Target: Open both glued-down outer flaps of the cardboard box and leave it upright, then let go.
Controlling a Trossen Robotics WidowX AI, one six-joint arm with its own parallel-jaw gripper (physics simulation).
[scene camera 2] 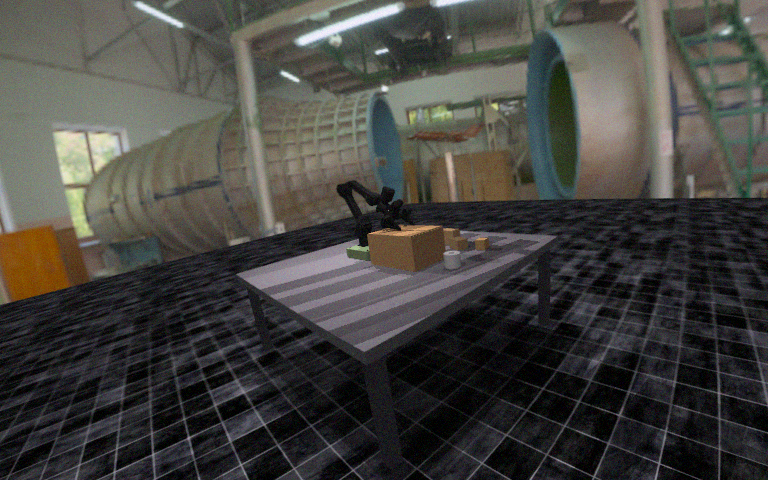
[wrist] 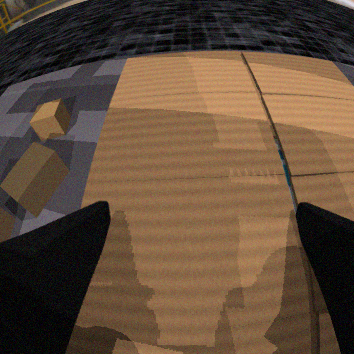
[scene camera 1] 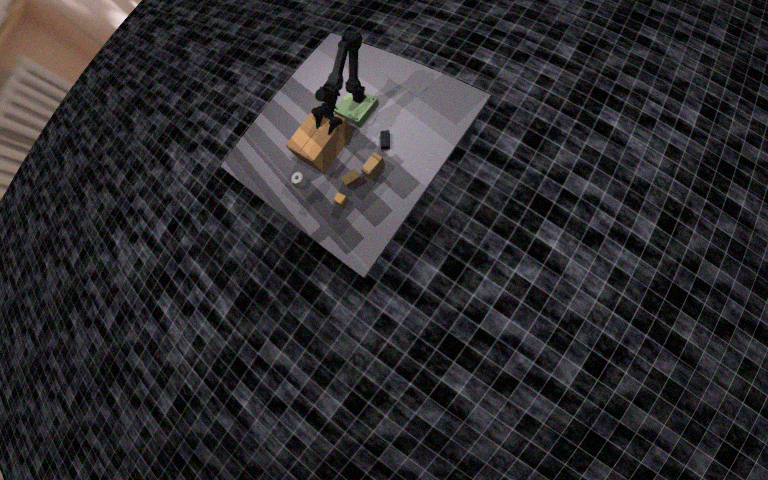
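Pixels of known places: gripper, fingertip midpoint: [scene camera 2: 407, 227] [wrist: 206, 212] [scene camera 1: 322, 131]; arm's base, link origin: [scene camera 2: 365, 244] [scene camera 1: 359, 98].
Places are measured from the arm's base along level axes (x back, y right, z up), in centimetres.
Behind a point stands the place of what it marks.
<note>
The cardboard box [scene camera 1: 318, 144] @[x -41.0, y -6.8, z 10.4 cm] [scene camera 2: 396, 250] @[x -41.4, y 11.4, z 3.5 cm] stands upright on the table. Its two outer flaps lie flat and closed, the left one [wrist: 170, 150] @[x -37.6, y -5.8, z 10.4 cm] and the right one [wrist: 325, 155] @[x -37.4, y 3.7, z 10.3 cm] in the wrist view, meeting at a dark seam with a bit of blue-green in it. My gripper [scene camera 1: 325, 125] @[x -33.7, y -3.9, z 10.7 cm] [wrist: 206, 212] @[x -33.7, y -3.9, z 10.7 cm] is open and empty over the box top, at the side of the box near the arm's base. In the wrist view its right fingertip is over the seam and its left fingertip is near the box's left edge. Its height above the flaps is hard to tell.
Small cardboard-coloured blocks [scene camera 1: 372, 164] @[x -32.9, y -36.2, z 2.8 cm] [scene camera 1: 351, 177] @[x -44.4, y -29.5, z -0.2 cm] [scene camera 1: 339, 198] @[x -57.6, y -31.5, z -0.1 cm] lie beside the box on the table [scene camera 1: 453, 130] @[x 12.3, y -58.6, z -5.2 cm]. A white roll [scene camera 1: 296, 177] @[x -61.9, y -0.5, z -0.4 cm] [scene camera 2: 451, 259] @[x -64.0, y 1.1, z -1.0 cm] stands near the box. A black block [scene camera 1: 385, 139] @[x -14.9, y -30.6, z -2.0 cm] and the green base plate [scene camera 1: 362, 108] @[x -5.4, y -6.5, z 0.1 cm] are nearer the arm's base.
</note>
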